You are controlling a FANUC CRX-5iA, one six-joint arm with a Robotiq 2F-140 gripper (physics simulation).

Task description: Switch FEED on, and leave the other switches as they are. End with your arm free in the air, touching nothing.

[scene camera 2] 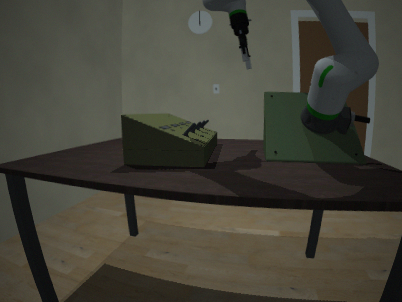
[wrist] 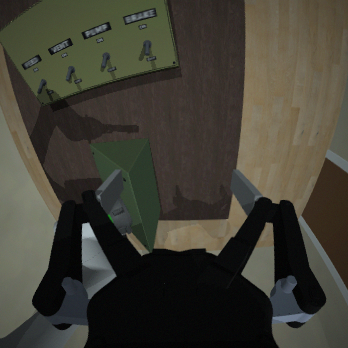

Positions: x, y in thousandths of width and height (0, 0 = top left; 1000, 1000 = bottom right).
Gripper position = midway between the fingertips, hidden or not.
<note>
In view: the gripper (wrist: 507, 516) and an olive switch box (scene camera 2: 369, 462).
The olive switch box shows as well in the wrist view (wrist: 134, 134).
</note>
